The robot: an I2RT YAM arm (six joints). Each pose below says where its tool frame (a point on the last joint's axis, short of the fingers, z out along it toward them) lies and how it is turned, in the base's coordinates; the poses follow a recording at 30 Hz.
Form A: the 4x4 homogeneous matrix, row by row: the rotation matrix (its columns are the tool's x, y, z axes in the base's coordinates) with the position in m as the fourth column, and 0 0 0 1 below. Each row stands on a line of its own.
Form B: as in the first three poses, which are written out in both.
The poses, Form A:
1:
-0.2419 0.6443 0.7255 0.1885
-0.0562 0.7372 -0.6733 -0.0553
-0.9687 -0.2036 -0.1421 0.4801
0 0 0 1
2:
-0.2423 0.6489 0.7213 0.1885
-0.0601 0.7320 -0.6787 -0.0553
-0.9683 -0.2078 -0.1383 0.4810
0 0 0 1
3:
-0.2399 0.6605 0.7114 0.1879
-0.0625 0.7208 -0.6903 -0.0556
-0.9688 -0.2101 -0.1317 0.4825
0 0 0 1
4:
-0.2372 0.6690 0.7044 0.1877
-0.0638 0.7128 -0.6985 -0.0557
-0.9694 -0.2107 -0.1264 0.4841
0 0 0 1
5:
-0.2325 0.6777 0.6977 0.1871
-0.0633 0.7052 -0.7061 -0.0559
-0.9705 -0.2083 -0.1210 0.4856
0 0 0 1
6:
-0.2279 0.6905 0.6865 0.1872
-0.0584 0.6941 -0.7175 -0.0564
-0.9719 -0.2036 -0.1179 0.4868
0 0 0 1
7:
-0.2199 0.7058 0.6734 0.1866
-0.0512 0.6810 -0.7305 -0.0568
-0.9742 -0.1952 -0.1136 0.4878
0 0 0 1
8:
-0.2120 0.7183 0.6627 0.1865
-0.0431 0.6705 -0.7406 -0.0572
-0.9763 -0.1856 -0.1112 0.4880
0 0 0 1
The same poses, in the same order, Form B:
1: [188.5 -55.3 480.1 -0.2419 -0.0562 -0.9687 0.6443 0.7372 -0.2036]
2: [188.5 -55.3 481.0 -0.2423 -0.0601 -0.9683 0.6489 0.7320 -0.2078]
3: [187.9 -55.6 482.5 -0.2399 -0.0625 -0.9688 0.6605 0.7208 -0.2101]
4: [187.7 -55.7 484.1 -0.2372 -0.0638 -0.9694 0.6690 0.7128 -0.2107]
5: [187.1 -55.9 485.6 -0.2325 -0.0633 -0.9705 0.6777 0.7052 -0.2083]
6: [187.2 -56.4 486.8 -0.2279 -0.0584 -0.9719 0.6905 0.6941 -0.2036]
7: [186.6 -56.8 487.8 -0.2199 -0.0512 -0.9742 0.7058 0.6810 -0.1952]
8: [186.5 -57.2 488.0 -0.2120 -0.0431 -0.9763 0.7183 0.6705 -0.1856]
